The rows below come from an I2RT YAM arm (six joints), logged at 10 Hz.
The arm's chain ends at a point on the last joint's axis. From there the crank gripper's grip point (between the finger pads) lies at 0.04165 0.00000 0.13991 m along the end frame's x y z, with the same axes.
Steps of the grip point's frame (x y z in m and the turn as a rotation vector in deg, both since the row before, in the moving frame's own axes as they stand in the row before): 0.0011, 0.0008, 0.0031, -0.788, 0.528, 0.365; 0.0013, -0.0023, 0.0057, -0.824, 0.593, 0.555; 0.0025, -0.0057, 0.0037, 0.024, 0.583, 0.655; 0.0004, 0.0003, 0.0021, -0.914, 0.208, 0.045; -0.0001, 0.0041, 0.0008, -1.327, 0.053, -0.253; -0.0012, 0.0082, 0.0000, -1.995, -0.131, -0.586; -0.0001, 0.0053, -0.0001, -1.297, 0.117, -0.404; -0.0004, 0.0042, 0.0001, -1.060, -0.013, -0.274; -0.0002, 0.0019, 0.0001, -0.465, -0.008, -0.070; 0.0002, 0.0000, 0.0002, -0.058, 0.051, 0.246
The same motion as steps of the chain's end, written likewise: -0.0002, -0.0014, 0.0035, -0.788, 0.528, 0.365; -0.0001, -0.0047, 0.0062, -0.824, 0.593, 0.555; 0.0011, -0.0061, 0.0041, 0.024, 0.583, 0.655; -0.0001, -0.0020, 0.0023, -0.914, 0.208, 0.045; -0.0002, 0.0010, 0.0009, -1.327, 0.053, -0.253; -0.0009, 0.0038, 0.0000, -1.995, -0.131, -0.586; -0.0004, 0.0024, 0.0000, -1.297, 0.117, -0.404; -0.0004, 0.0018, 0.0001, -1.060, -0.013, -0.274; -0.0002, 0.0008, 0.0001, -0.465, -0.008, -0.070; 0.0001, -0.0003, 0.0002, -0.058, 0.051, 0.246
